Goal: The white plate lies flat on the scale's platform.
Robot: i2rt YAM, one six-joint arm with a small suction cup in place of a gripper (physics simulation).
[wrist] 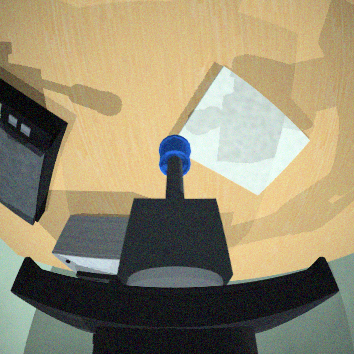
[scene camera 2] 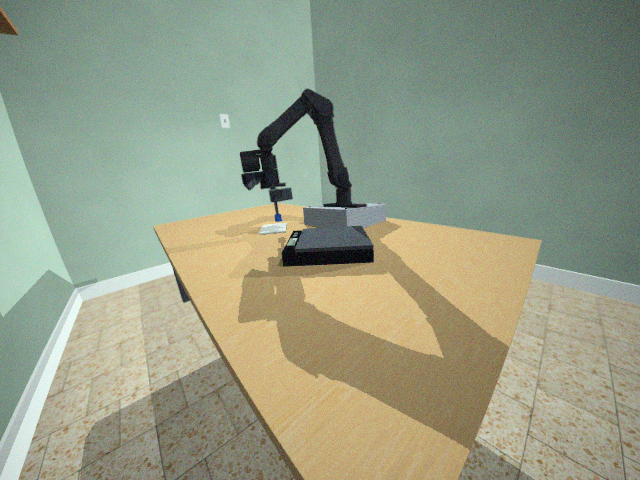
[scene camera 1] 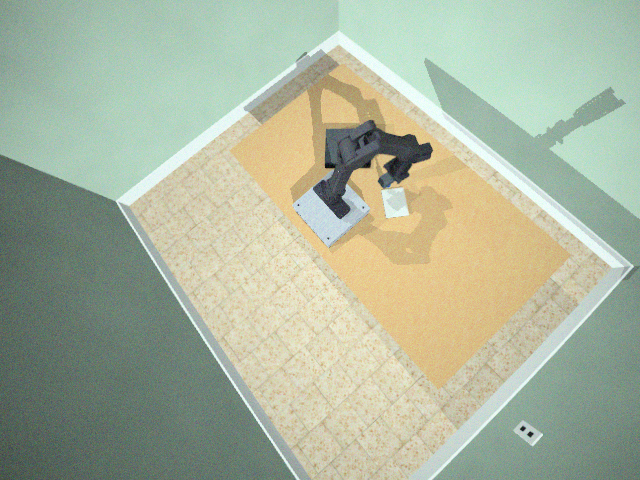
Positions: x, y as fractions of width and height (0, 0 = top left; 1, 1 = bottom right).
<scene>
My suction cup (wrist: 0.49, 0.41) carries nothing. The cup is 10 cm from the middle of a white plate (wrist: 0.66, 0.37). The table carries a scale (scene camera 2: 0.52, 0.51).
The scale is seen too in the wrist view (wrist: 0.11, 0.37).
</scene>
